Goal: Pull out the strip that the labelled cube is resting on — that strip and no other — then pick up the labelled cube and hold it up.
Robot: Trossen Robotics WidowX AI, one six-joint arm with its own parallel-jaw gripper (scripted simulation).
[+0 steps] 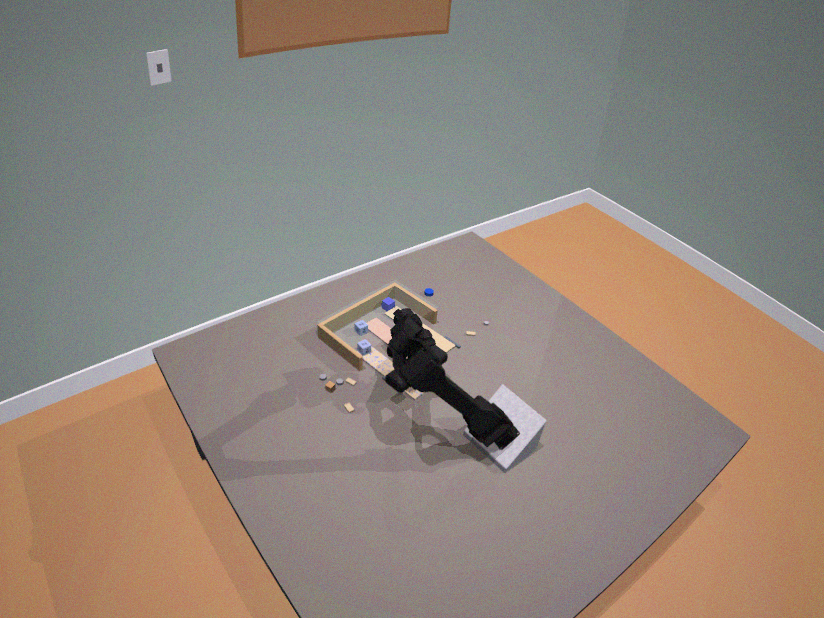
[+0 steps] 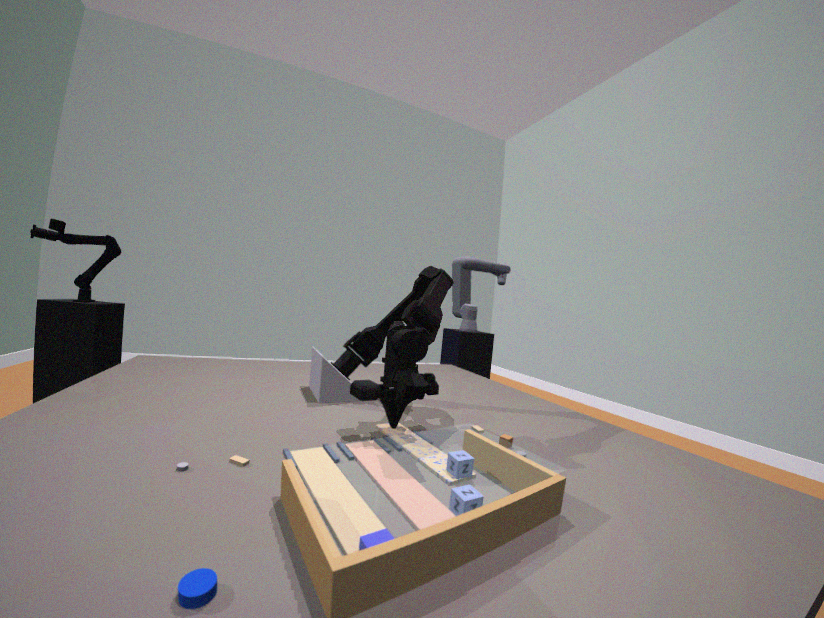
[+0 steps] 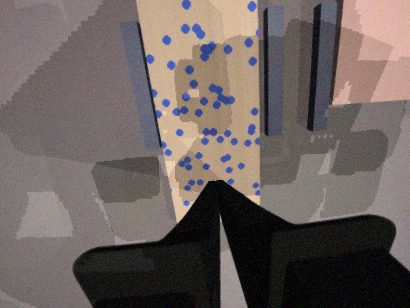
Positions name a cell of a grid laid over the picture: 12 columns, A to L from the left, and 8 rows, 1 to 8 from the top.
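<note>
What I see is my gripper (image 2: F6), and looking at image 3 (image 3: G5), I find my gripper there too.
</note>
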